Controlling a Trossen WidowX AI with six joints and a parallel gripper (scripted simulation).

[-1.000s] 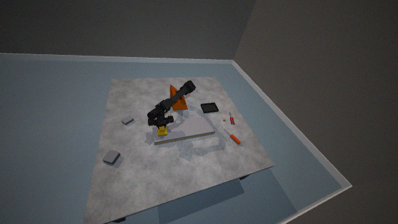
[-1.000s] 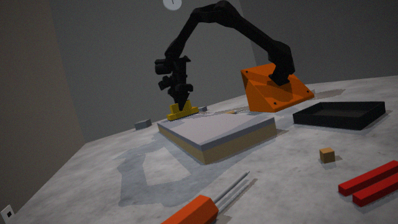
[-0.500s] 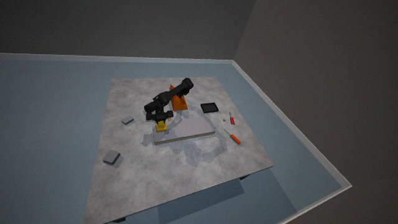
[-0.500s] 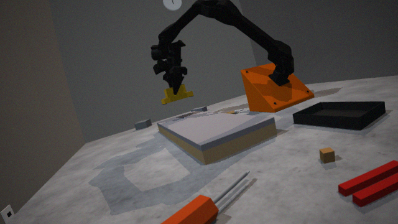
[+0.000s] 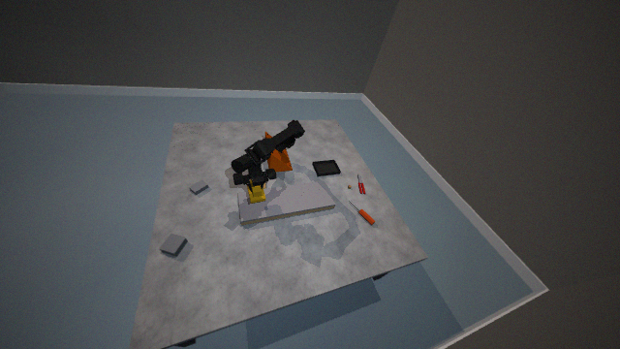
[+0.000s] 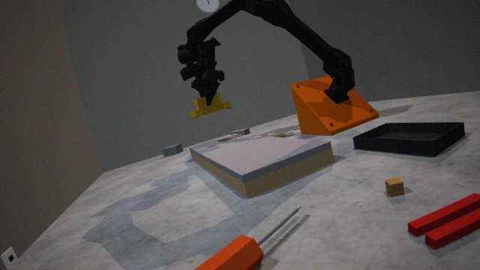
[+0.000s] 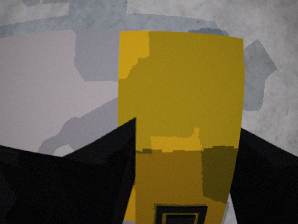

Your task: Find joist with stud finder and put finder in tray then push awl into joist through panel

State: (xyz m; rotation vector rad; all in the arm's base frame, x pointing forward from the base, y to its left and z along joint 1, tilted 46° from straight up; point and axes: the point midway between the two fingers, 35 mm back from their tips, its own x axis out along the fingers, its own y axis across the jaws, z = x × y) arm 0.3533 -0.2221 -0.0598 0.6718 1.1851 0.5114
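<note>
Right now the indicator light is 4 cm behind my gripper tip and 3 cm above it. From my gripper tip the other things lie so: black tray (21 cm behind, 51 cm to the left, 15 cm below); yellow stud finder (2 cm behind, 2 cm above); awl (20 cm behind, 8 cm to the left, 16 cm below).
</note>
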